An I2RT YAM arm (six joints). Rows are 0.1 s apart.
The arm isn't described. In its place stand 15 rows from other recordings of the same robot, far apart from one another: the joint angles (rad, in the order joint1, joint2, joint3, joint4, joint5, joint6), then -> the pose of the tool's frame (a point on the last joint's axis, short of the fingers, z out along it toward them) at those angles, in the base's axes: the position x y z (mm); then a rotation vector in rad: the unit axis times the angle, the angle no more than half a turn.
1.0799 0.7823 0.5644 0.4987 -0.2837 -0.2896 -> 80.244 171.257 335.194 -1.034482 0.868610 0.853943
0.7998 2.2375 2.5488 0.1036 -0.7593 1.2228 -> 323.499 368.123 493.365 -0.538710 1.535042 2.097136
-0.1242 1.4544 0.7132 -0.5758 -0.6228 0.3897 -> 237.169 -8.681 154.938 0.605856 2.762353 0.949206
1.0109 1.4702 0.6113 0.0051 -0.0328 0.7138 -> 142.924 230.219 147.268 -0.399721 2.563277 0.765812
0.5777 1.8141 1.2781 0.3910 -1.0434 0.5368 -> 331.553 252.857 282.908 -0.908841 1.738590 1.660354
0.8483 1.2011 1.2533 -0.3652 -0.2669 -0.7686 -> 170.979 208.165 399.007 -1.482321 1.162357 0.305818
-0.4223 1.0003 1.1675 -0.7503 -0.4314 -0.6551 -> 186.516 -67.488 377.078 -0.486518 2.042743 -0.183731
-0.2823 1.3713 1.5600 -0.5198 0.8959 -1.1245 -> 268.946 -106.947 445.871 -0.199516 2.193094 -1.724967
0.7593 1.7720 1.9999 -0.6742 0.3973 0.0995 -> 295.425 261.403 439.868 -0.401310 1.942443 0.156021
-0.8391 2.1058 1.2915 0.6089 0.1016 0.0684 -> 313.682 -354.725 181.303 0.865174 1.602420 -0.641848
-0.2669 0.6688 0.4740 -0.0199 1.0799 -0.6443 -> 139.834 -70.782 269.293 0.506431 1.895695 -1.577299
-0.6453 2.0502 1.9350 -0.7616 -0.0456 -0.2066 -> 370.173 -276.640 294.961 0.518188 2.418088 -0.318150
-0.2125 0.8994 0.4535 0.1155 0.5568 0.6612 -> 192.780 -60.840 234.862 1.105391 1.490185 -0.217728
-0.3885 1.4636 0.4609 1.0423 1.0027 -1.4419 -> 235.945 -128.997 205.439 -0.017319 2.042383 -2.056089
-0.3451 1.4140 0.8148 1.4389 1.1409 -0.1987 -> 247.129 -123.227 351.768 1.167023 0.585020 -0.882617
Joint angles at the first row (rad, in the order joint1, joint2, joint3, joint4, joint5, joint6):
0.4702, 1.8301, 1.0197, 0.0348, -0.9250, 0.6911
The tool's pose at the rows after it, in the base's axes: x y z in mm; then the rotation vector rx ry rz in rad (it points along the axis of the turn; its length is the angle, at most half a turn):
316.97 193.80 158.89 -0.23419 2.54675 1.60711
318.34 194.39 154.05 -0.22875 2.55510 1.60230
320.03 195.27 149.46 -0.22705 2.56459 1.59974
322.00 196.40 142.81 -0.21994 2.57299 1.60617
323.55 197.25 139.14 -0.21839 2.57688 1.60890
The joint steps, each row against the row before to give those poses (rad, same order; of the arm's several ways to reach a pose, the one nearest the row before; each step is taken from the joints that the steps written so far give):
0.0023, 0.0226, 0.0016, 0.0112, 0.0053, 0.0026
-0.0001, 0.0160, 0.0015, 0.0061, 0.0029, -0.0013
0.0000, 0.0175, 0.0056, 0.0008, 0.0001, -0.0042
0.0001, 0.0236, 0.0024, 0.0153, -0.0045, 0.0050
0.0000, 0.0149, 0.0042, 0.0070, -0.0024, 0.0005

